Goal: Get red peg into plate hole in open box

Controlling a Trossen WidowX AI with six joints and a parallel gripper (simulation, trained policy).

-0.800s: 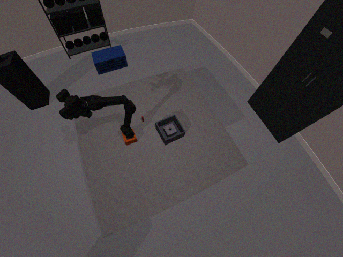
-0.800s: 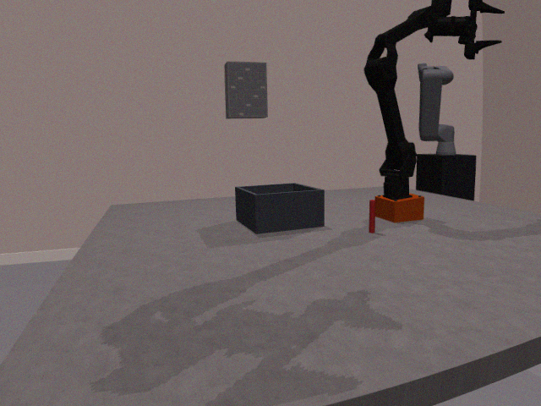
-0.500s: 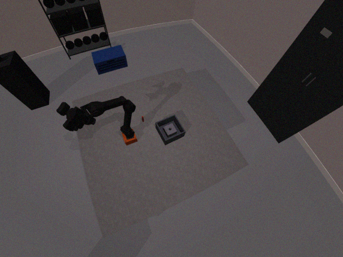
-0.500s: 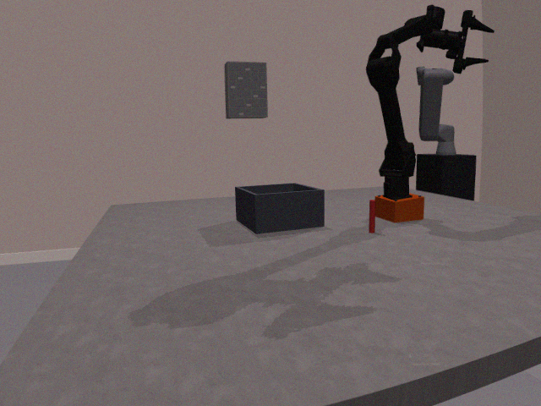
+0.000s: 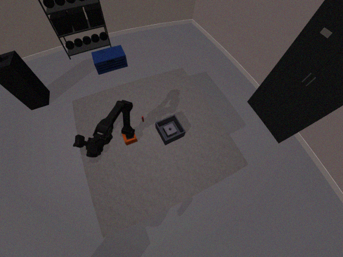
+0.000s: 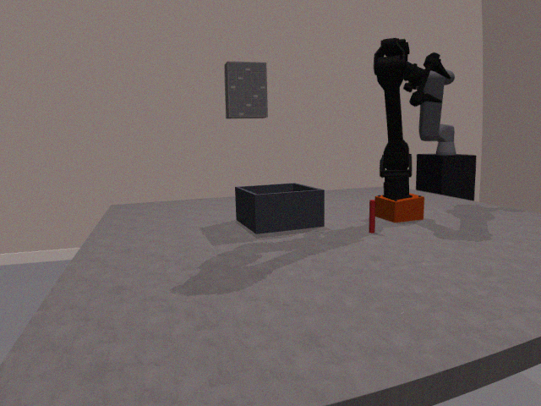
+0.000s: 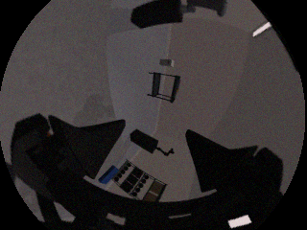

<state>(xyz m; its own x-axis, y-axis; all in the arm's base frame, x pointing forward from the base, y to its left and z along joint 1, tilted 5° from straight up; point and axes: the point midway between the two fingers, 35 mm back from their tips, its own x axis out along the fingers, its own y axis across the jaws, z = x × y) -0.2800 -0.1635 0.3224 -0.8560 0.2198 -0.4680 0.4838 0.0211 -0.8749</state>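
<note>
Right now the red peg is 440 mm ahead of my gripper tip, 280 mm to the left of it and 360 mm below it. Also, from my gripper tip: light plate 630 mm ahead, 90 mm to the left, 350 mm below; then dark box 630 mm ahead, 90 mm to the left, 370 mm below.
</note>
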